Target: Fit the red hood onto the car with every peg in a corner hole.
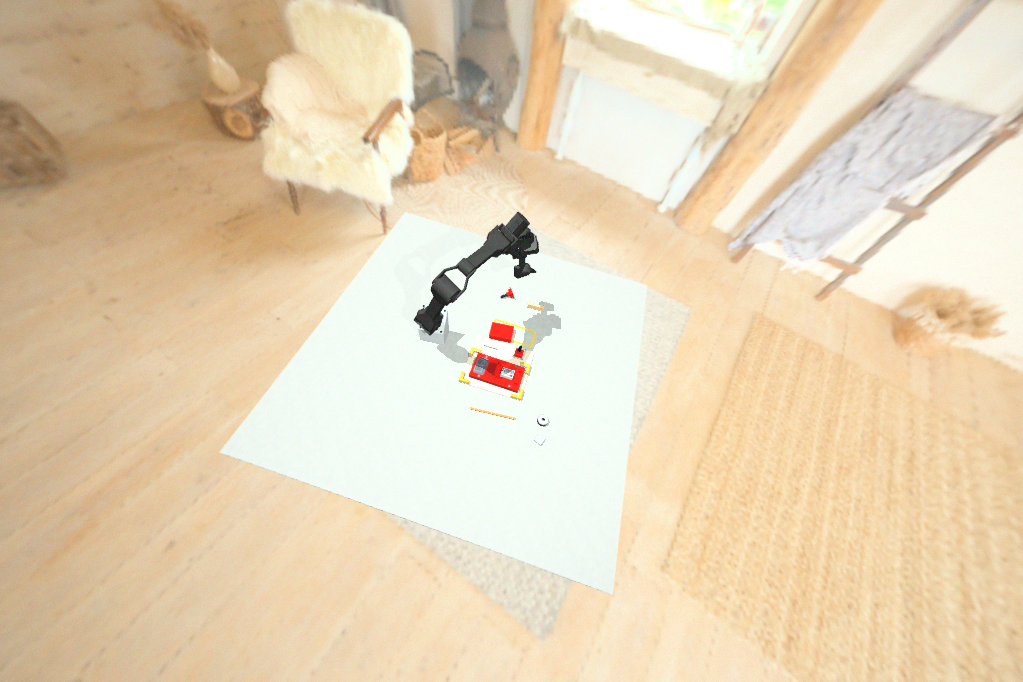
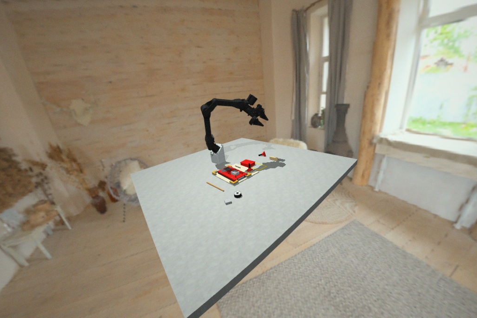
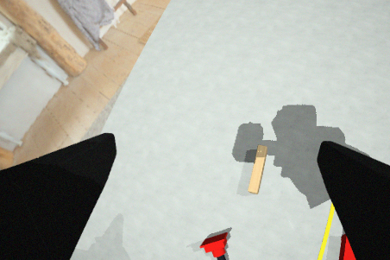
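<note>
Now: the red hood 280 mm below my gripper tip, 170 mm to the right of it and 50 mm behind it. Round my gripper tip: grey holder: 260 mm below, 240 mm to the right, 60 mm ahead; wooden block: 280 mm below, 50 mm ahead, 20 mm to the left; thin wooden stick: 520 mm to the right, 290 mm below, 50 mm ahead.
</note>
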